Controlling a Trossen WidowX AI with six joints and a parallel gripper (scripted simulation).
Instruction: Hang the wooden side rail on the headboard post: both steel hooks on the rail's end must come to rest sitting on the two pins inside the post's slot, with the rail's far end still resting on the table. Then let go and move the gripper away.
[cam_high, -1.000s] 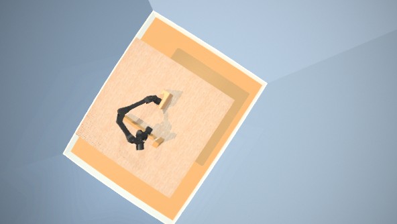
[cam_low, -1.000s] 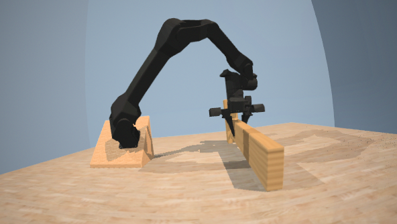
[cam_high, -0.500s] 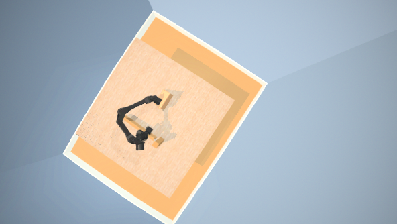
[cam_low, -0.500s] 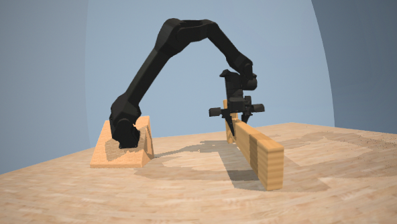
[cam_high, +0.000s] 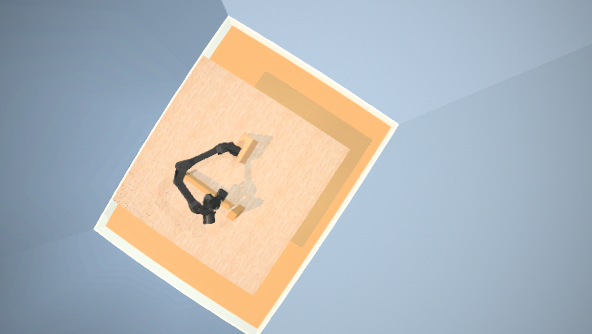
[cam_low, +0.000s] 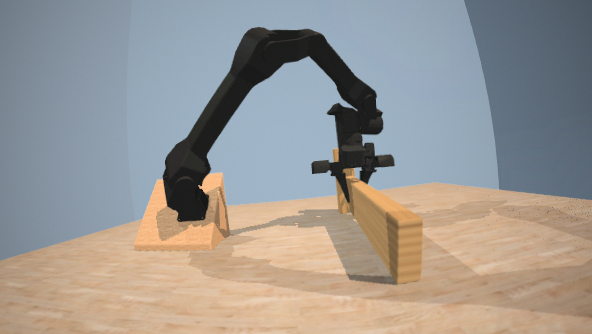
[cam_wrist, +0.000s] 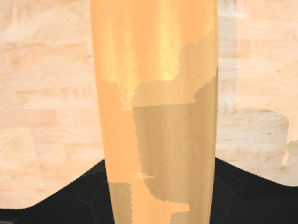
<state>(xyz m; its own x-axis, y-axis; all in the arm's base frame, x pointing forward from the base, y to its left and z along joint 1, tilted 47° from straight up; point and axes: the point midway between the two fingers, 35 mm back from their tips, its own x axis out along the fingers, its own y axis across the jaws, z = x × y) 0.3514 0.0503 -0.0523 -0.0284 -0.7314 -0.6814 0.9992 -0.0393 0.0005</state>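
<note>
Right now my gripper tip is 14 cm to the right of the headboard post and 4 cm below it.
</note>
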